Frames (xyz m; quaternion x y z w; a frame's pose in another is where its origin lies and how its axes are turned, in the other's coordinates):
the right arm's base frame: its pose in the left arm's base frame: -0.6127 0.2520 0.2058 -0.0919 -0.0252 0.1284 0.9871
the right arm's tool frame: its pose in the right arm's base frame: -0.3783 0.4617 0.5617 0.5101 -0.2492 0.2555 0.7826
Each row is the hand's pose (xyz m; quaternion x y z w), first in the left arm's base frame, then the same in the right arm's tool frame.
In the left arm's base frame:
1: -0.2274 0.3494 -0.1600 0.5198 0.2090 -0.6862 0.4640
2: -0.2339 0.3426 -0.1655 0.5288 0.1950 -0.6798 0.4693
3: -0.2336 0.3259 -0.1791 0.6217 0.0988 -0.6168 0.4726
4: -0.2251 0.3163 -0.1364 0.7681 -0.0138 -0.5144 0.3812
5: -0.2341 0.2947 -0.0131 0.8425 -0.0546 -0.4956 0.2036
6: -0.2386 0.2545 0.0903 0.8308 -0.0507 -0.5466 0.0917
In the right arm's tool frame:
1: -0.0934 -1.2648 -0.0635 0.1534 -0.2705 -0.9031 0.2962
2: -0.1040 -1.2649 -0.0611 0.1537 -0.2811 -0.8953 0.3094
3: -0.1198 -1.2777 -0.0539 0.1984 -0.3628 -0.8199 0.3959
4: -0.0917 -1.2623 -0.0229 0.3288 -0.4769 -0.6789 0.4512
5: -0.0293 -1.1904 0.0588 0.4556 -0.5605 -0.5898 0.3612
6: 0.0153 -1.1386 0.1464 0.4901 -0.5960 -0.5858 0.2480

